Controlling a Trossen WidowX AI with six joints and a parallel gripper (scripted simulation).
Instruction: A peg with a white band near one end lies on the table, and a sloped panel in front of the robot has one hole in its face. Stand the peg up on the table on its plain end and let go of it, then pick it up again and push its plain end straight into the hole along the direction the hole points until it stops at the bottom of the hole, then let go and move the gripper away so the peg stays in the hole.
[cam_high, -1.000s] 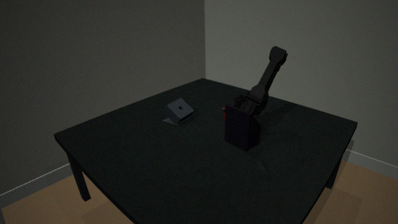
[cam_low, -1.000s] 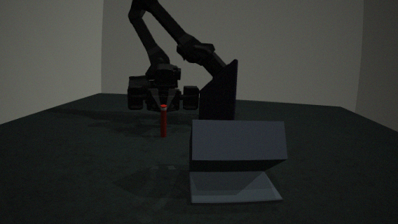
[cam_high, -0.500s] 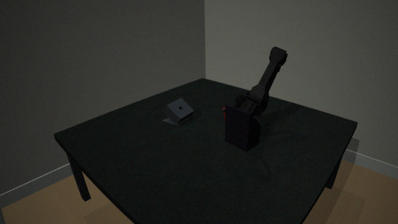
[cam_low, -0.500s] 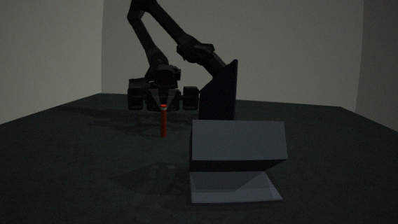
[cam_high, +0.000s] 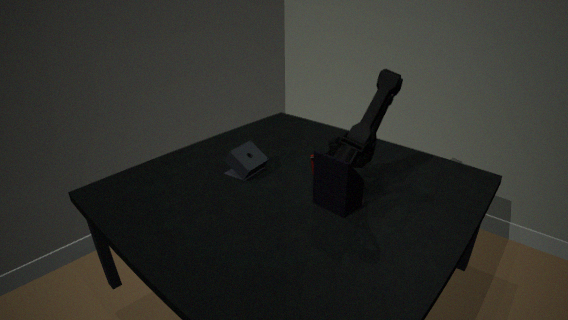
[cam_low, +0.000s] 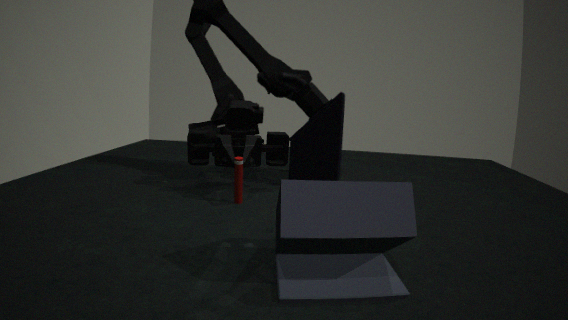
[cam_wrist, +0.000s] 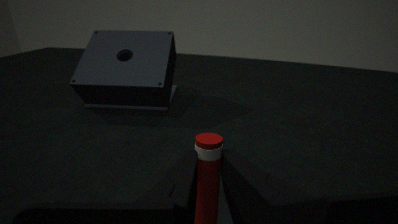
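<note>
Now: gripper tip 10 mm above the red peg. The rest, counted from my gripper tip: grey sloped panel 210 mm ahead, 140 mm to the left, 10 mm below.
</note>
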